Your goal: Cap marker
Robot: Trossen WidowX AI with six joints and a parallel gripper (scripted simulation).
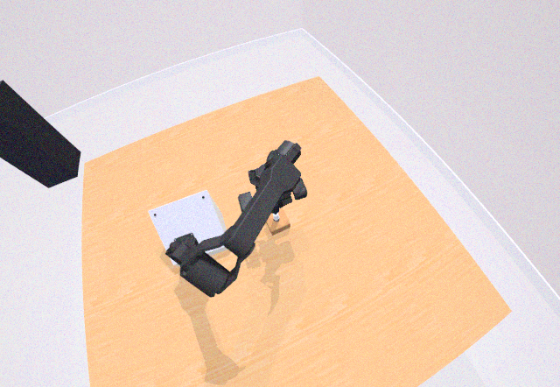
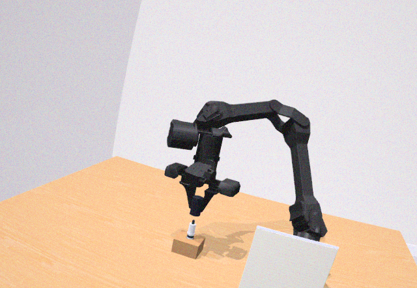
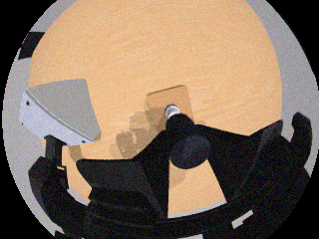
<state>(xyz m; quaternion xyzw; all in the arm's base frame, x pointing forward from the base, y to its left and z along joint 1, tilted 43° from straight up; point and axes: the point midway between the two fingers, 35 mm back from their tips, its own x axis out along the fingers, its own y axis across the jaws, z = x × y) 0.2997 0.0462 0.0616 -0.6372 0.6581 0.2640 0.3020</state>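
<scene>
The brown holder block lies 110 mm below my gripper tip. Round my gripper tip: dark marker cap (10 mm above).
</scene>
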